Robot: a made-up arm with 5 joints.
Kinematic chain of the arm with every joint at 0, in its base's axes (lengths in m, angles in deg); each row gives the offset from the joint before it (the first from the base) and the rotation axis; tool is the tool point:
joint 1: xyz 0 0 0.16 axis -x
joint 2: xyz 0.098 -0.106 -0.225 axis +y
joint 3: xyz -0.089 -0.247 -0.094 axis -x
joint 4: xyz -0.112 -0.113 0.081 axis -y
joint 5: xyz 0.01 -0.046 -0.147 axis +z
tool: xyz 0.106 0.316 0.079
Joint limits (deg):
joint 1: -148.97..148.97
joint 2: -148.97..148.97
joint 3: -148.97..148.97
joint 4: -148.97..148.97
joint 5: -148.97..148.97
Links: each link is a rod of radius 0.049 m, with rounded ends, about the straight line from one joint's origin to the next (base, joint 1, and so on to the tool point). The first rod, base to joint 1, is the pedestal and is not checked.
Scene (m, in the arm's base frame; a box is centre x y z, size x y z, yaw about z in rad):
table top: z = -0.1
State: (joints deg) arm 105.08 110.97 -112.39 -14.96 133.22
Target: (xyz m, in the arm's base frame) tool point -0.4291 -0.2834 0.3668
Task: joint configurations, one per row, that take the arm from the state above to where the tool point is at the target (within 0.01 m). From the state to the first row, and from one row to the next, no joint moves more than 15 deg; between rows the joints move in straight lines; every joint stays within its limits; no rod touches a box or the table.
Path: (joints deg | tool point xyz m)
1: 105.92 98.11 -112.99 -7.34 135.84 | -0.2290 0.3839 0.3389
2: 106.76 85.24 -113.59 0.28 138.47 | -0.3372 0.2779 0.3201
3: 107.59 72.38 -114.20 7.90 141.10 | -0.4158 0.1483 0.3152
4: 108.43 59.52 -114.80 15.52 143.72 | -0.4588 0.0046 0.3230
5: 109.27 46.65 -115.40 23.14 146.34 | -0.4633 -0.1429 0.3413
6: 110.11 33.79 -116.00 30.76 148.97 | -0.4291 -0.2834 0.3668

